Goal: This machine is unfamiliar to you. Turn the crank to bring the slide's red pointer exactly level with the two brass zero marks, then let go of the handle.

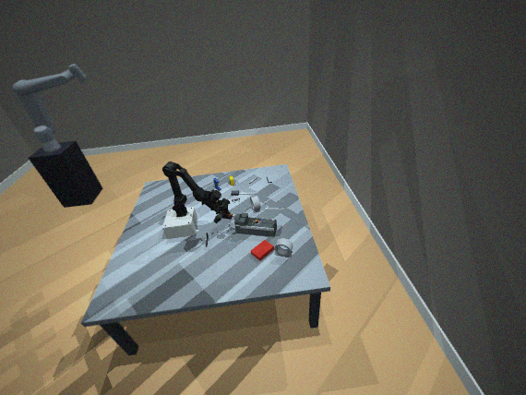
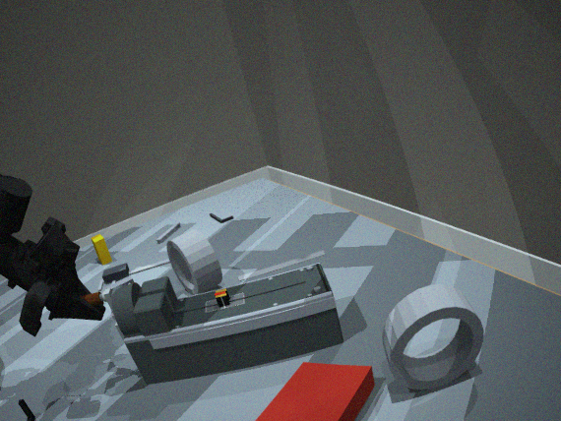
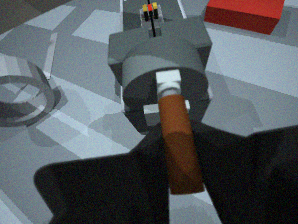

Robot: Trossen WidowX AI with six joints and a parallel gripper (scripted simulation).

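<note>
My gripper tip is now 16 cm short of the red pointer, 5 cm to the left of it and 1 cm above it. Round my gripper tip: brown handle: 2 cm behind, 2 cm above; then yellow block: 55 cm to the left, 7 cm below, 2 cm behind; then blue clamp: 50 cm to the left, 14 cm behind, 4 cm below.
</note>
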